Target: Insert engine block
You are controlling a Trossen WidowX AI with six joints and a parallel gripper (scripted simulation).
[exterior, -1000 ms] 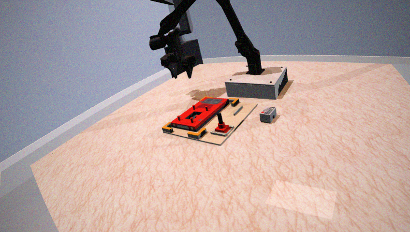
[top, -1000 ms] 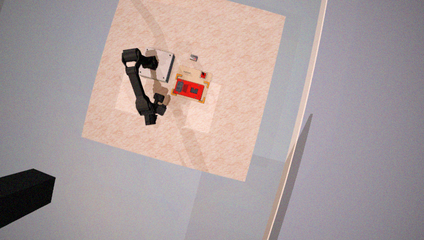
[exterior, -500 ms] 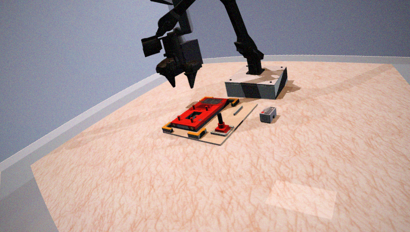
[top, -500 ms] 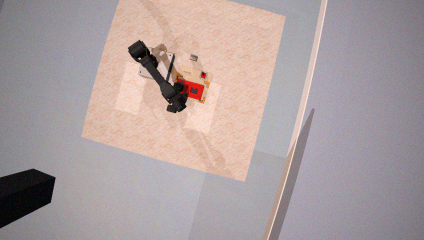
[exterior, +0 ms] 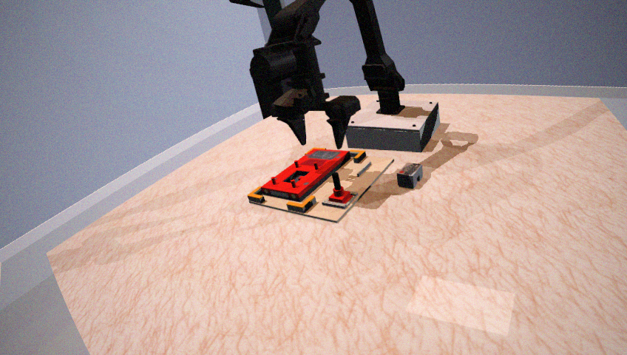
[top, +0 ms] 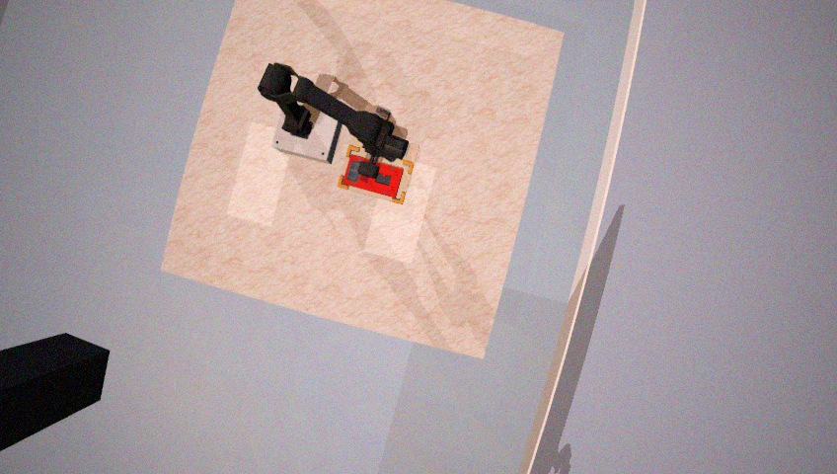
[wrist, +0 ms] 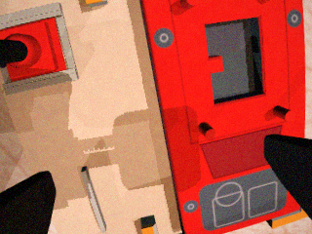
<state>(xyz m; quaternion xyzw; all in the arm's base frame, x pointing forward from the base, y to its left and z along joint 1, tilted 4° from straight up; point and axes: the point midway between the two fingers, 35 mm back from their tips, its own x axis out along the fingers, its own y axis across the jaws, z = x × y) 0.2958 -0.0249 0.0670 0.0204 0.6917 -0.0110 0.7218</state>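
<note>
Right now the engine block is 5 cm behind my gripper tip, 17 cm to the left of it and 7 cm below it.
</note>
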